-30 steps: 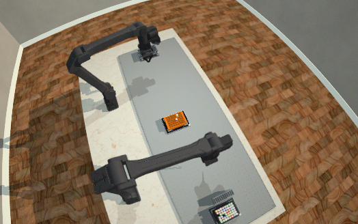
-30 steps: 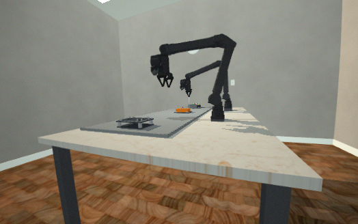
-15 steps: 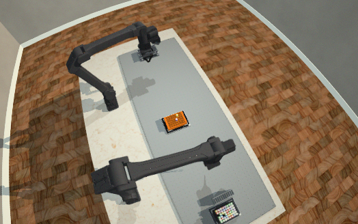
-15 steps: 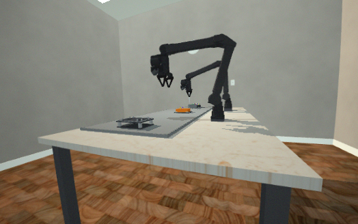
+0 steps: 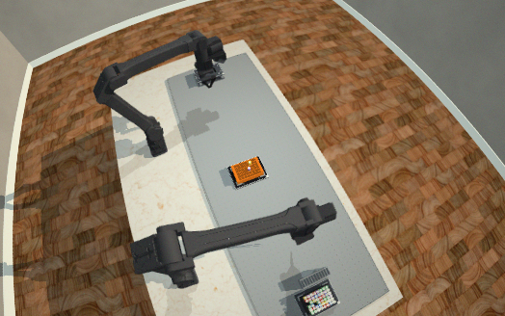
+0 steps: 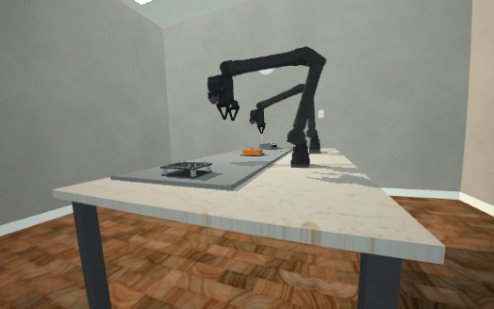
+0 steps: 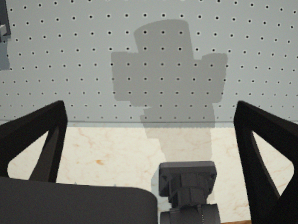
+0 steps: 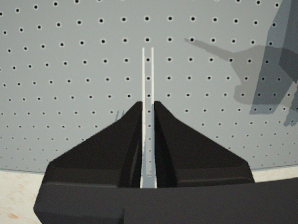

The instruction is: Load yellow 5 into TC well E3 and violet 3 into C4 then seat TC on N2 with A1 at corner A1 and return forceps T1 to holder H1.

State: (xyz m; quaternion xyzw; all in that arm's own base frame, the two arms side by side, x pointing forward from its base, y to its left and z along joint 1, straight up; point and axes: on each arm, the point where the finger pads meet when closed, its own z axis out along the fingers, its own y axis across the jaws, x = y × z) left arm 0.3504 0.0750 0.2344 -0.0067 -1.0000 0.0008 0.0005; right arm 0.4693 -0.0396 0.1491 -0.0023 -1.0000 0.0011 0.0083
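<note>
The slotted grey holder lies 3 cm ahead of my right hand, 19 cm to the right of it and 15 cm below it.
</note>
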